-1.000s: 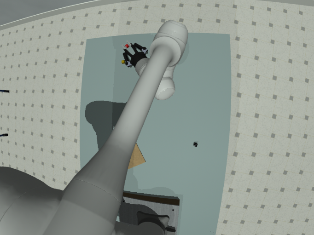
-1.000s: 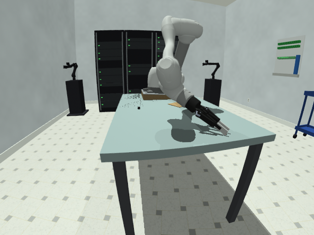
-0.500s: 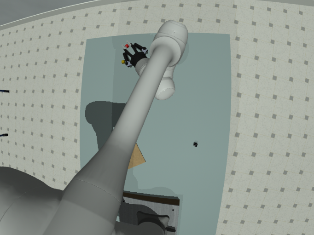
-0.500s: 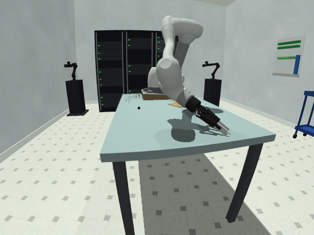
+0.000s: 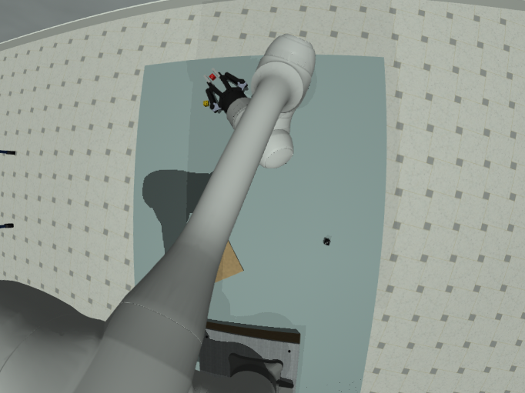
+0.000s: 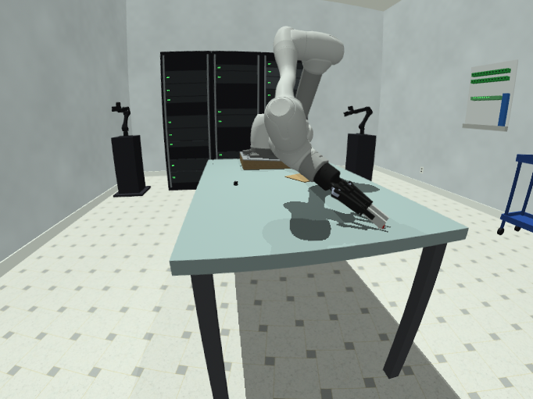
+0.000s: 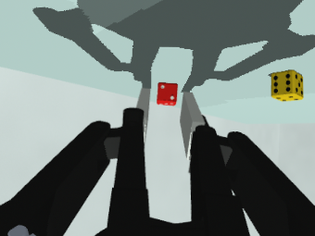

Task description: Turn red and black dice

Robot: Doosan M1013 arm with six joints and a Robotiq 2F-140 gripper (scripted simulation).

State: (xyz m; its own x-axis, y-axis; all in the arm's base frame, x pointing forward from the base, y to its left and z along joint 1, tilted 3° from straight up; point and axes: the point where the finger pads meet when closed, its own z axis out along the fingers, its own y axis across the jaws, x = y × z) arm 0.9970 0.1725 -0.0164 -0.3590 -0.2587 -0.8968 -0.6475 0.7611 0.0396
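Now: hand 20 mm short of the red die, 20 mm above it and 10 mm to the right of it. Also, from my hand: black die (510 mm behind, 370 mm to the right, 20 mm below); then tan mat (600 mm behind, 30 mm below, 20 mm to the right); then yellow die (80 mm behind, 30 mm to the left, 20 mm below).
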